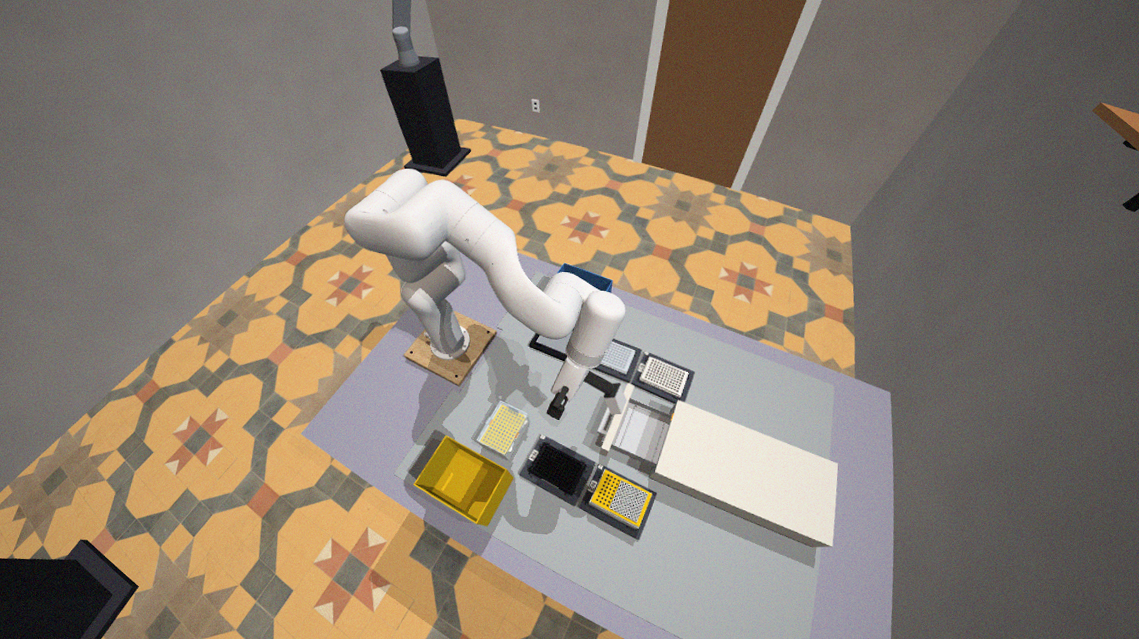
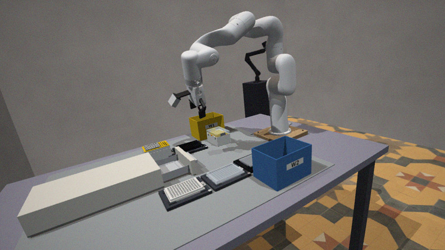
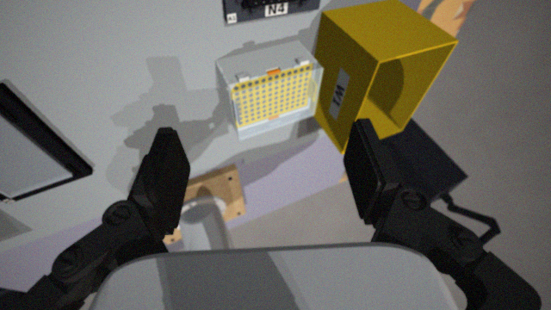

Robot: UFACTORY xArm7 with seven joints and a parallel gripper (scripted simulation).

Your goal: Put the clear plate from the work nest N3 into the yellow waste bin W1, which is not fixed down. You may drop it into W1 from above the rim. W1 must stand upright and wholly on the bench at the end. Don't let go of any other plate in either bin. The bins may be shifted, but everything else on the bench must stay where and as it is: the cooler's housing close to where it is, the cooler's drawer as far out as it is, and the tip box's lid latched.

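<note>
Now: the clear plate 6 cm ahead of my hand, 26 cm to the left of it and 20 cm below it. Also, from my hand: black plate (2 cm ahead, 11 cm to the right, 20 cm below); yellow tip box (19 cm ahead, 14 cm to the right, 17 cm below); drawer (25 cm ahead, 5 cm to the left, 20 cm below).
</note>
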